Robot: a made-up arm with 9 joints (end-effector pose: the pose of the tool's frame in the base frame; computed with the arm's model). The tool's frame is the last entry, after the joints. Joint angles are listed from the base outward.
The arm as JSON. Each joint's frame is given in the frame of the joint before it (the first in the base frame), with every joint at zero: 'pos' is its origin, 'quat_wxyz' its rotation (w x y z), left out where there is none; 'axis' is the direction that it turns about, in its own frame. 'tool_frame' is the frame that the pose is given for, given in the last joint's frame.
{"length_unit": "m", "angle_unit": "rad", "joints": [
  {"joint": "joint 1", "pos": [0.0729, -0.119, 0.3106], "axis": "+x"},
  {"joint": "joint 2", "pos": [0.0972, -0.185, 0.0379], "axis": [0.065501, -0.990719, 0.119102]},
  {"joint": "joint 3", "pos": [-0.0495, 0.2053, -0.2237], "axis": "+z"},
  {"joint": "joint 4", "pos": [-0.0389, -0.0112, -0.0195], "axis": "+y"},
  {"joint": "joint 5", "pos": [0.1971, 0.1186, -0.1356], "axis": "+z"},
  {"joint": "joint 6", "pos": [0.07, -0.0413, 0.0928], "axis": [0.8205, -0.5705, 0.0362]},
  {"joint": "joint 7", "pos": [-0.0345, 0.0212, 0.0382], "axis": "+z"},
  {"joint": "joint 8", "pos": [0.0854, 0.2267, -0.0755], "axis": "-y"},
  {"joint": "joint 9", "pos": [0.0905, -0.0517, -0.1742], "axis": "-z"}
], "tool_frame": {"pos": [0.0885, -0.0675, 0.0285]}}
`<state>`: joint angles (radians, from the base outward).
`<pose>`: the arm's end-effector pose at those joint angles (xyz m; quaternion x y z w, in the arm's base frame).
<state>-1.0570 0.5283 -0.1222 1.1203 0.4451 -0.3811 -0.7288 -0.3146 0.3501</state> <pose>0.3993 -0.6512 -0.1091 -0.6314 0.2147 -0.4345 0.6053</pose>
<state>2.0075 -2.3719 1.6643 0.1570 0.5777 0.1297 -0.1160 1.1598 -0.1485</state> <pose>0.2805 -0.6508 0.6157 -0.8319 -0.3049 -0.1439 0.4408</pose>
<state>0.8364 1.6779 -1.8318 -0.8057 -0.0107 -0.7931 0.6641 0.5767 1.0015</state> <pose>0.4372 -0.3963 0.1119 0.4525 -0.0449 -0.8901 0.0294</pose>
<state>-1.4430 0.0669 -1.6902 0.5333 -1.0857 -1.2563 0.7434 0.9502 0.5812</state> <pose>0.2145 -0.7312 0.2457 -0.1020 -0.2545 -0.9074 0.3186</pose>
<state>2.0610 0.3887 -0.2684 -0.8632 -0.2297 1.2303 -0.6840 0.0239 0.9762</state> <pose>0.3847 -0.3324 0.2228 -0.7397 -0.0550 0.3994 0.5388</pose>
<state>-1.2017 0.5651 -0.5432 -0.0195 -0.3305 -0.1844 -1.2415 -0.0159 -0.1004</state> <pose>0.4837 -0.5015 0.4583 -0.1656 -0.5400 -0.6153 0.5499</pose>
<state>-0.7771 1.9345 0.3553 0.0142 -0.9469 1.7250 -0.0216 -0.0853 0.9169</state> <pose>0.1243 0.1975 0.4247 0.7061 -0.3326 0.5108 0.3606</pose>
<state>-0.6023 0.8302 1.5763 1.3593 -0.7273 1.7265 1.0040 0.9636 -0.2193</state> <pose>0.1613 -0.1020 -0.0980 0.1578 -0.3035 0.8833 0.3205</pose>
